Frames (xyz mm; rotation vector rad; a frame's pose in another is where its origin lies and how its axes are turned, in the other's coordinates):
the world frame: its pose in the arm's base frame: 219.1 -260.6 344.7 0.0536 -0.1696 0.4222
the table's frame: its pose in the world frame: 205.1 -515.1 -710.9 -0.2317 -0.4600 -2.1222
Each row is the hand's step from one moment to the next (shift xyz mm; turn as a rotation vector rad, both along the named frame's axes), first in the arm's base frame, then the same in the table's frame.
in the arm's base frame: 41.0 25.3 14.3 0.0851 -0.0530 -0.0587
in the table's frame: -30.6 39.2 7.3 0.0169 0.0642 -0.0953
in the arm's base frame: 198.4 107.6 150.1 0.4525 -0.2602 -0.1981
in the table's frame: -116.3 221.7 103.9 0.0945 0.3804 -0.3976
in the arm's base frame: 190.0 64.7 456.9 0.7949 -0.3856 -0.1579
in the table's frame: -6.3 333.4 371.2 0.1401 0.7279 -0.5060
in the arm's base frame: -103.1 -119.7 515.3 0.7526 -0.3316 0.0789
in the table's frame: 250.9 112.9 463.4 0.1511 0.7685 -0.2631
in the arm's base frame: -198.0 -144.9 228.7 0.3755 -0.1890 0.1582
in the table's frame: 234.6 -76.2 227.3 0.1238 0.4307 -0.0308
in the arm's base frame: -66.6 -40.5 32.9 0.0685 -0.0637 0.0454
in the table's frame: 61.4 -43.1 39.1 0.0538 0.0889 0.0009
